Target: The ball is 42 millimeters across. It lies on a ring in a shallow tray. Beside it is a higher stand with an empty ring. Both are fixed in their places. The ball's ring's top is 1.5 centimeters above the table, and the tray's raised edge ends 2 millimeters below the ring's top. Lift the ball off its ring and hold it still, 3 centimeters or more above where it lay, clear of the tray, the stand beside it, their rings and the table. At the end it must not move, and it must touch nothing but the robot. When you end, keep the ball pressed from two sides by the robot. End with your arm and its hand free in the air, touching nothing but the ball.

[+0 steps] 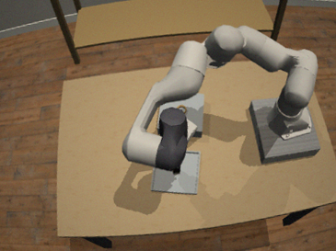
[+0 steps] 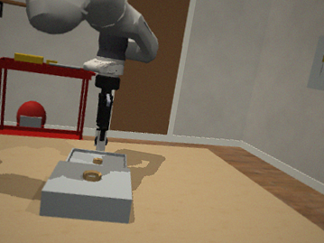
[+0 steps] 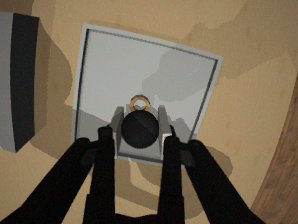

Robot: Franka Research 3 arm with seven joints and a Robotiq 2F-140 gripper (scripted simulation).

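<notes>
The black ball lies 10 mm below my hand. Also, from my hand: shallow grey tray (80 mm below); grey stand (30 mm behind, 260 mm to the right, 40 mm below).
</notes>
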